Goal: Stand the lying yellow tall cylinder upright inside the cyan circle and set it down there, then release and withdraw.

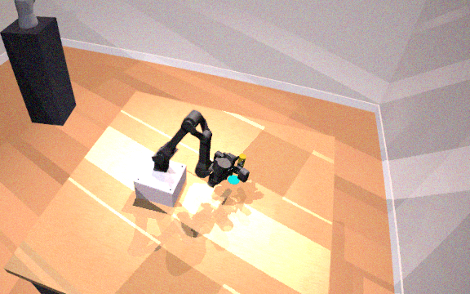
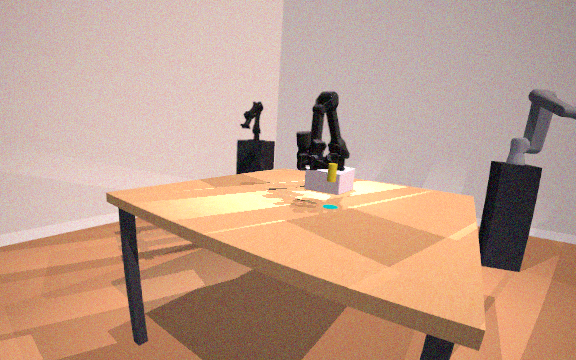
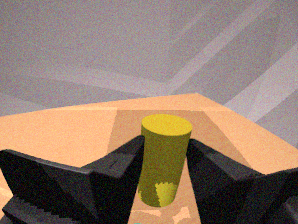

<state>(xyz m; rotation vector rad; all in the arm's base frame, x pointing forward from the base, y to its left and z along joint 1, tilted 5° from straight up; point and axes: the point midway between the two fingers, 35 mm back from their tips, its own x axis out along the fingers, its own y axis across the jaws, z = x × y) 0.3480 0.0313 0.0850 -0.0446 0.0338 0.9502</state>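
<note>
My gripper tip is now 20 mm past the cyan circle and 160 mm above it. Also, from my gripper tip: yellow tall cylinder: 20 mm below.
</note>
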